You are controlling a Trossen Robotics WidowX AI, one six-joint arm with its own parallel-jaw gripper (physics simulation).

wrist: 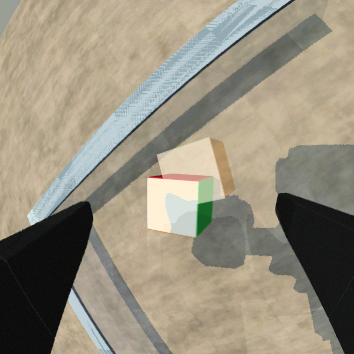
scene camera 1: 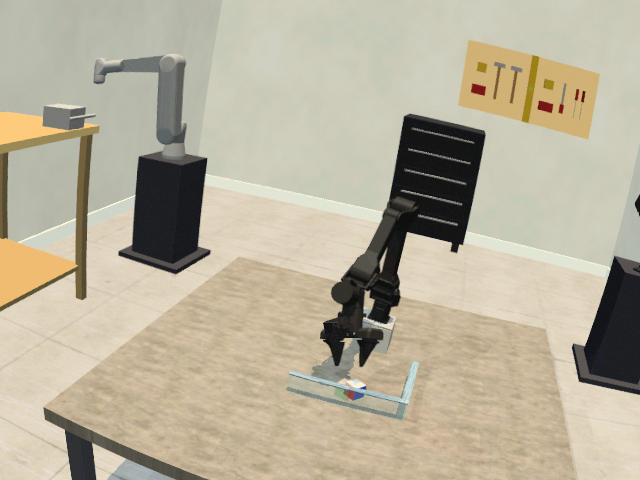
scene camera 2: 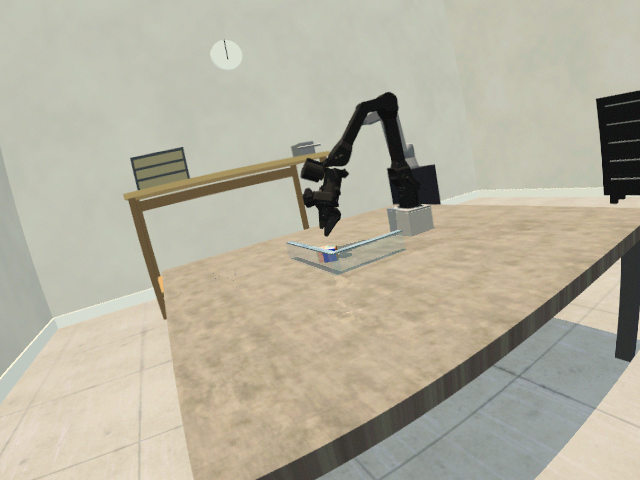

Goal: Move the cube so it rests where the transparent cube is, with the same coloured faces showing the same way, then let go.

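The solid cube rests on the table inside the corner of the clear walls. In the wrist view its white face is up, its green side faces right and a red strip shows along its far edge. The transparent cube partly overlaps it, set farther up and right in the wrist view and turned a little. It has a pale top and an orange-brown side facing right. My gripper is wide open and empty, above both cubes and apart from them.
A low clear wall meets a second one in an L beside the cubes. The arm's pale base block stands on the table behind them.
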